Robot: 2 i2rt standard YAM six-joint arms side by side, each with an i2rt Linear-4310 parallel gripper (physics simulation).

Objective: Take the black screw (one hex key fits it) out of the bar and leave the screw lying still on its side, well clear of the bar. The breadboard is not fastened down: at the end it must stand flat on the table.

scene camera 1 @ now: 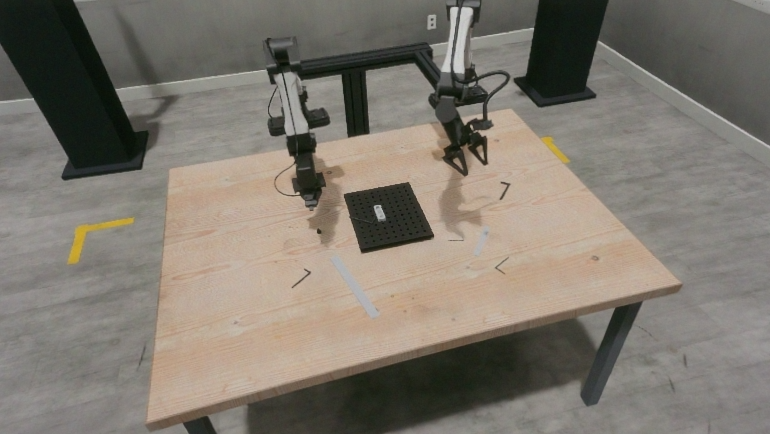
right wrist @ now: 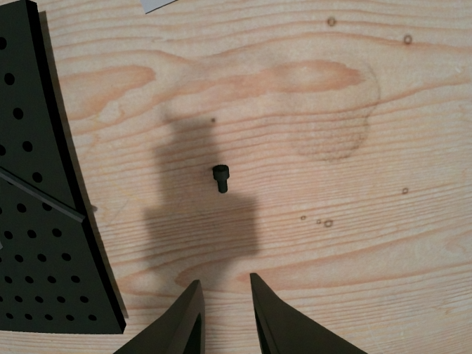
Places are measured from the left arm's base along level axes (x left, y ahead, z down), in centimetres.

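Pixels of known places: left gripper, fingertip midpoint: (scene camera 1: pixel 476 170).
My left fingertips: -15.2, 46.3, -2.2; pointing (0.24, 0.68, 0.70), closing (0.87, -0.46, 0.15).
Note:
Behind a point stands the place of what it marks, as x, y, z.
The black screw (scene camera 1: pixel 318 231) @[-60.5, 23.0, 27.5] (right wrist: pixel 221 178) appears to lie on its side on the table, left of the breadboard in the scene view and apart from it. The breadboard (scene camera 1: pixel 419 231) @[-28.7, 36.3, 26.1] (right wrist: pixel 110 321) lies flat on the table. The pale bar (scene camera 1: pixel 379 212) @[-38.5, 23.1, 25.4] sits on the breadboard; its screw holes are too small to read. My right gripper (scene camera 1: pixel 311 208) @[-60.5, 21.0, 17.0] (right wrist: pixel 226 286) is open and empty above the table, near the screw, which lies beyond its fingertips in the wrist view. My left gripper (scene camera 1: pixel 476 168) @[-15.2, 46.3, -2.2] is open and empty above the table's back right part.
A dark hex key (scene camera 1: pixel 361 219) @[-45.4, 24.4, 25.5] (right wrist: pixel 42 195) lies on the breadboard, left of the bar in the scene view. Other hex keys (scene camera 1: pixel 301 279) @[-70.1, 42.0, 28.2] (scene camera 1: pixel 505 191) @[9.2, 25.3, 27.9] (scene camera 1: pixel 501 262) @[-8.8, 56.4, 28.3] lie on the table. Grey strips (scene camera 1: pixel 354 287) @[-55.3, 50.5, 28.5] (scene camera 1: pixel 481 240) @[-10.1, 45.1, 28.5] lie front left and right of the breadboard.

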